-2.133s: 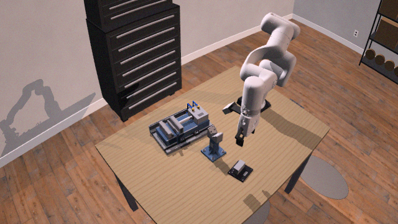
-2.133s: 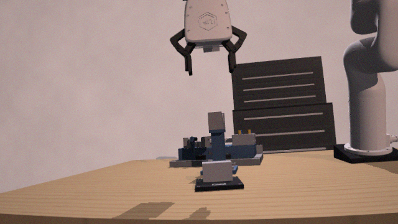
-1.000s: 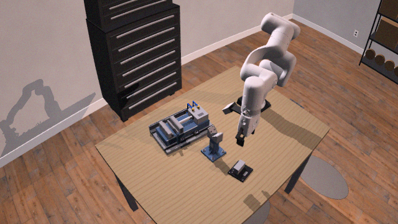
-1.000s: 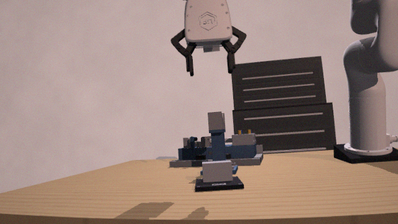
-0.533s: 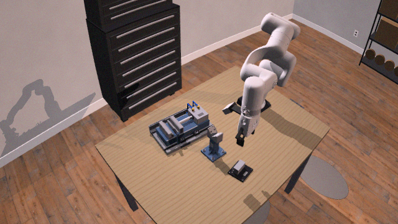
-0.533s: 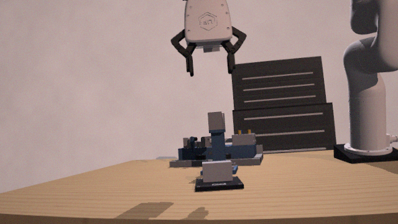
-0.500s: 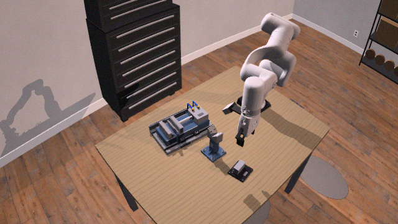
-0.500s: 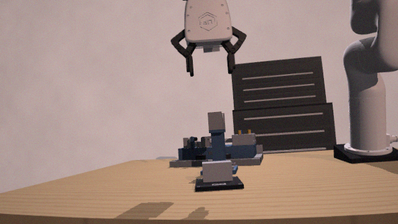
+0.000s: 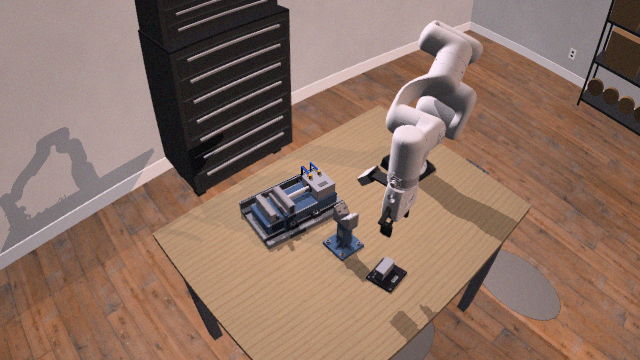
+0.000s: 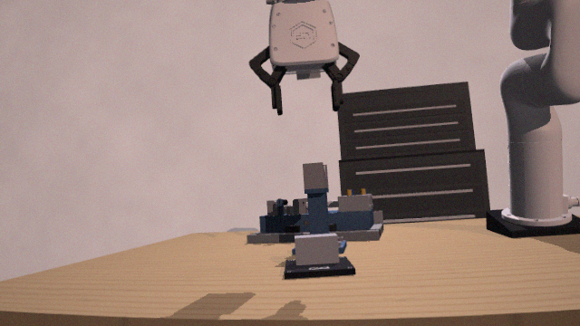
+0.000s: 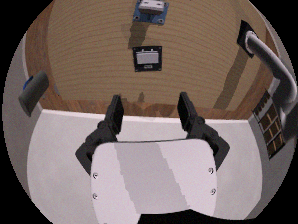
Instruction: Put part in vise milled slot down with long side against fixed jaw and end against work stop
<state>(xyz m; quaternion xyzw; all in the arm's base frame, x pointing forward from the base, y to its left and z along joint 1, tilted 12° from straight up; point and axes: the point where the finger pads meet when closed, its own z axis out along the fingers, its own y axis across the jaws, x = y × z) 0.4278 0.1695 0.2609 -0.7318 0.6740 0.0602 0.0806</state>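
Right now my hand is 1 cm to the left of the part and 21 cm above it. The rest, counted from my hand: air cylinder (8 cm behind, 35 cm to the right, 16 cm below); then white cylinder rod (1 cm behind, 37 cm to the right, 16 cm below).
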